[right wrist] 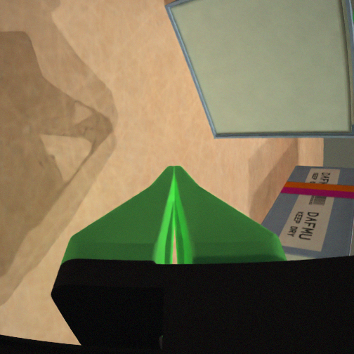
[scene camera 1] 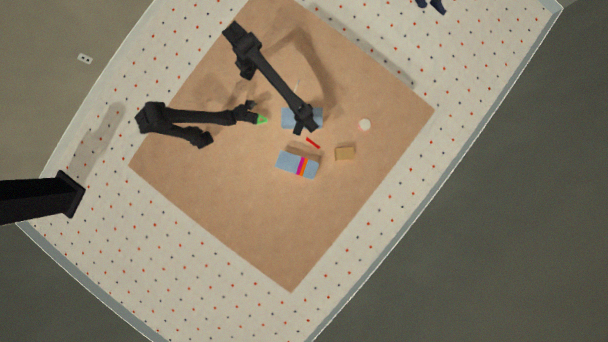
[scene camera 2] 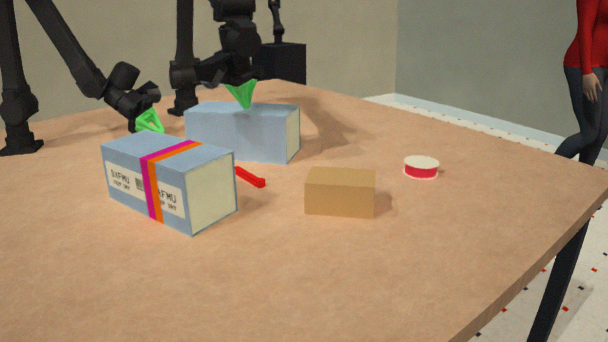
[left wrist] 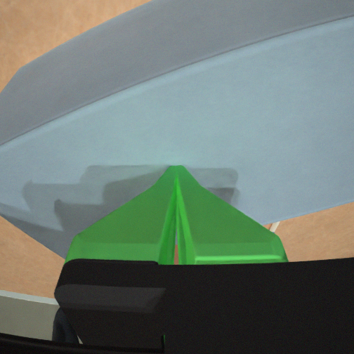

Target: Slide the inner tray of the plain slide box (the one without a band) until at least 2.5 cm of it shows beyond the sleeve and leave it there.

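Places are measured from the left arm's base along level axes (x up, y left, z back), in centimetres.
Where they show: left gripper, fingertip midpoint: (scene camera 2: 246, 108); right gripper, fingertip midpoint: (scene camera 1: 267, 120) (scene camera 2: 163, 132); left arm's base, origin of the base link: (scene camera 1: 249, 71); right arm's base, origin of the base link: (scene camera 1: 204, 140) (scene camera 2: 22, 150).
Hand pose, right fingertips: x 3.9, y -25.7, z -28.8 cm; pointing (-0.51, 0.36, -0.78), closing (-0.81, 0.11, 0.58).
Note:
Things, the pixels of their top centre, and the offset from my right fingertips.
- plain slide box, middle of its top: (scene camera 2: 241, 107) (scene camera 1: 301, 116) dx +7.5, dy +11.0, dz -20.4 cm
- banded box, middle of its top: (scene camera 2: 161, 147) (scene camera 1: 296, 164) dx +7.5, dy -17.5, dz -31.4 cm
- red bar, middle of its top: (scene camera 2: 247, 172) (scene camera 1: 312, 142) dx -2.3, dy +0.7, dz -33.9 cm
- tan block, middle of its top: (scene camera 2: 341, 176) (scene camera 1: 345, 153) dx +2.1, dy +3.5, dz -56.2 cm
- round red-and-white tin, middle of its top: (scene camera 2: 421, 161) (scene camera 1: 365, 124) dx -1.3, dy +28.0, dz -59.9 cm
The plain slide box (scene camera 1: 288, 118) (scene camera 2: 215, 127) (left wrist: 210, 110) is a pale blue sleeve lying lengthwise. Its cream tray end (scene camera 2: 293, 134) looks flush at the right in scene camera 2, and the opposite cream end (right wrist: 270, 70) shows in the right wrist view, also about flush with the sleeve's edge. My left gripper (scene camera 2: 246, 108) (left wrist: 176, 176) is shut and empty, pointing down with its tips at or just above the sleeve's top. My right gripper (scene camera 1: 266, 120) (scene camera 2: 161, 131) (right wrist: 174, 177) is shut and empty, a short gap left of the plain box's left end in scene camera 1.
The banded box (scene camera 1: 287, 163) (scene camera 2: 210, 157) (right wrist: 300, 220), with pink and orange bands, lies in front of the plain box. A red bar (scene camera 1: 313, 143) (scene camera 2: 250, 177) lies between them. A tan block (scene camera 1: 345, 153) (scene camera 2: 340, 195) and a round red-and-white tin (scene camera 1: 364, 124) (scene camera 2: 421, 168) stand to the right.

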